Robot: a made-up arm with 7 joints. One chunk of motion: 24 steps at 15 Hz.
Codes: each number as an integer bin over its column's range. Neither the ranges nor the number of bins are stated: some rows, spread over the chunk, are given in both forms.
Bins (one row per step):
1: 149 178 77 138 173 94 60
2: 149 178 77 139 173 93 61
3: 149 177 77 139 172 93 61
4: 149 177 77 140 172 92 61
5: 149 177 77 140 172 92 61
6: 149 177 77 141 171 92 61
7: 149 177 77 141 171 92 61
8: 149 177 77 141 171 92 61
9: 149 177 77 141 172 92 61
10: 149 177 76 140 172 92 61
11: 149 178 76 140 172 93 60
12: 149 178 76 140 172 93 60
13: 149 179 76 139 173 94 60
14: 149 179 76 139 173 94 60
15: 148 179 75 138 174 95 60
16: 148 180 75 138 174 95 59
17: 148 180 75 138 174 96 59
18: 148 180 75 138 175 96 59
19: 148 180 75 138 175 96 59
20: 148 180 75 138 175 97 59
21: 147 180 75 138 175 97 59
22: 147 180 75 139 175 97 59
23: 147 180 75 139 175 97 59
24: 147 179 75 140 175 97 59
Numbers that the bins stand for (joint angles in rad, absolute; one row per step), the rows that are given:
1: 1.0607 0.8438 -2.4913 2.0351 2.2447 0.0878 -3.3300
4: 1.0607 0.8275 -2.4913 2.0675 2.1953 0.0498 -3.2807
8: 1.0607 0.8275 -2.4913 2.0836 2.1460 0.0498 -3.2807
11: 1.0607 0.8438 -2.5407 2.0675 2.1953 0.0688 -3.3300
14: 1.0607 0.8602 -2.5407 2.0513 2.2447 0.0878 -3.3300
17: 1.0113 0.8765 -2.5900 2.0351 2.2940 0.1259 -3.3793
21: 0.9620 0.8765 -2.5900 2.0351 2.3433 0.1449 -3.3793
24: 0.9620 0.8602 -2.5900 2.0675 2.3433 0.1449 -3.3793
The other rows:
2: 1.0607 0.8438 -2.4913 2.0513 2.2447 0.0688 -3.2807
3: 1.0607 0.8275 -2.4913 2.0513 2.1953 0.0688 -3.2807
5: 1.0607 0.8275 -2.4913 2.0675 2.1953 0.0498 -3.2807
6: 1.0607 0.8275 -2.4913 2.0836 2.1460 0.0498 -3.2807
7: 1.0607 0.8275 -2.4913 2.0836 2.1460 0.0498 -3.2807
9: 1.0607 0.8275 -2.4913 2.0836 2.1953 0.0498 -3.2807
10: 1.0607 0.8275 -2.5407 2.0675 2.1953 0.0498 -3.2807
12: 1.0607 0.8438 -2.5407 2.0675 2.1953 0.0688 -3.3300
13: 1.0607 0.8602 -2.5407 2.0513 2.2447 0.0878 -3.3300
15: 1.0113 0.8602 -2.5900 2.0351 2.2940 0.1069 -3.3300
16: 1.0113 0.8765 -2.5900 2.0351 2.2940 0.1069 -3.3793
18: 1.0113 0.8765 -2.5900 2.0351 2.3433 0.1259 -3.3793
19: 1.0113 0.8765 -2.5900 2.0351 2.3433 0.1259 -3.3793
20: 1.0113 0.8765 -2.5900 2.0351 2.3433 0.1449 -3.3793
22: 0.9620 0.8765 -2.5900 2.0513 2.3433 0.1449 -3.3793
23: 0.9620 0.8765 -2.5900 2.0513 2.3433 0.1449 -3.3793

